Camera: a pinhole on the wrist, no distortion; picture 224 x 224 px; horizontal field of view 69.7 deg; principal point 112.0 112.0 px. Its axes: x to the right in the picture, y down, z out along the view. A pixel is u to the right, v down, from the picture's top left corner.
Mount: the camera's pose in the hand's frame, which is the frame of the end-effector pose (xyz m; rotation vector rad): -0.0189 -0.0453 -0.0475 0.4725 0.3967 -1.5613
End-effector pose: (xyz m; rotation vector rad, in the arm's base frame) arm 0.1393 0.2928 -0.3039 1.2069 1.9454 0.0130
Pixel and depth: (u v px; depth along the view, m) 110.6 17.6 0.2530
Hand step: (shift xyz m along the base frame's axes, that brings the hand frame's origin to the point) 0.0163 -0.2899 -0.0611
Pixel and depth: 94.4 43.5 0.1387
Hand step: -0.0095 -0.1484 -0.0375
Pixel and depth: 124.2 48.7 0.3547
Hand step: 0.0039 -0.3579 -0.1416
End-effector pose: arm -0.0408 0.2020 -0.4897 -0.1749 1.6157 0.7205
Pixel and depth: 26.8 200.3 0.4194
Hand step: 0.3716 0.2219 -0.2135
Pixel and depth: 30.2 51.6 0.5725
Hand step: 0.5859 0.1719 0.2083
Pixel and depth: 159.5 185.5 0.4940
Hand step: 0.4429 -0.1311 -0.3200
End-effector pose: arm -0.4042 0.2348 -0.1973 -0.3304 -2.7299 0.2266
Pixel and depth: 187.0 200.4 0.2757
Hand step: -0.2122 -0.2778 -0.0126
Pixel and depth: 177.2 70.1 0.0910
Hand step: 0.0154 -0.1318 -0.0010
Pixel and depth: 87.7 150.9 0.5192
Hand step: -0.2928 -0.2742 -0.3229
